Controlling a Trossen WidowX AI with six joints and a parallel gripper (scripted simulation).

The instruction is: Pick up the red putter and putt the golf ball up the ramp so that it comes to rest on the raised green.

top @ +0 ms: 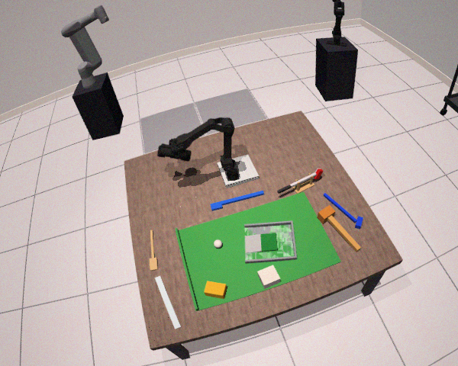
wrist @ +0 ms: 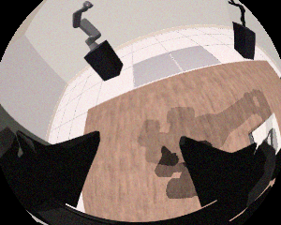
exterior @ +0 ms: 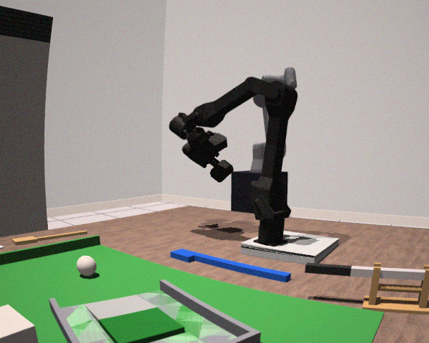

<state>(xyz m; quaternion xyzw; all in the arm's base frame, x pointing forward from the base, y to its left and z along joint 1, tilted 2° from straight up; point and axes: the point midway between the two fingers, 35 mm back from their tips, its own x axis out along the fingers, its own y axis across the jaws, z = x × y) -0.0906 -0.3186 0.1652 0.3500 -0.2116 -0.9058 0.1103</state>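
My gripper tip is 27 cm short of the red putter, 70 cm to the right of it and 12 cm above it. From my gripper tip the other things lie so: white golf ball 55 cm ahead, 20 cm to the left, 15 cm below; then wooden paddle 55 cm ahead, 15 cm to the right, 17 cm below; then wooden rack 27 cm ahead, 71 cm to the left, 14 cm below.
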